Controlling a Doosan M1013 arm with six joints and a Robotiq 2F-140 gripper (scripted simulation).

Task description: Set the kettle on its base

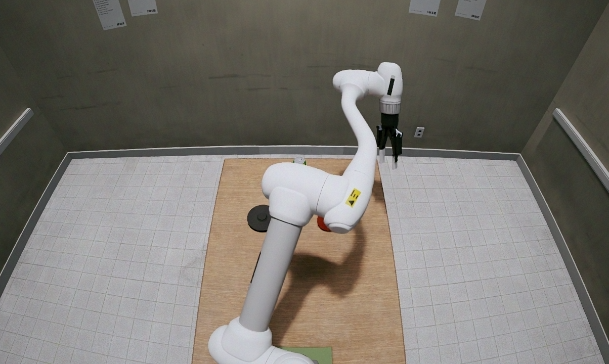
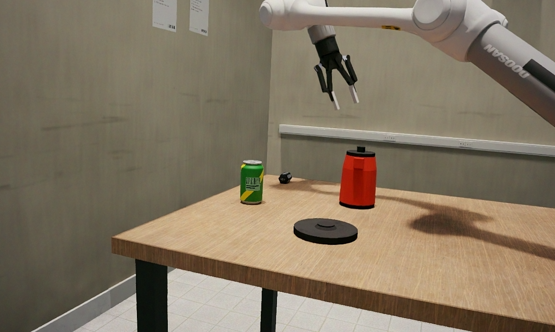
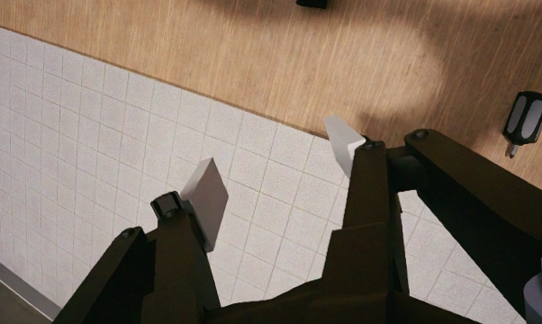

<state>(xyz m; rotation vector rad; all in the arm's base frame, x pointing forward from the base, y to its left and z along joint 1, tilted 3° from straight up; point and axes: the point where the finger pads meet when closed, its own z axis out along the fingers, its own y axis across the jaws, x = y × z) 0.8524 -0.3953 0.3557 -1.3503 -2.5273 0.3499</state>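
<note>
My hand is 110 mm past the red kettle, 220 mm to the right of it and 230 mm above it. From my hand the other things lie so: round black base: 90 mm behind, 560 mm to the left, 300 mm below; then can: 180 mm ahead, 390 mm to the left, 250 mm below.
</note>
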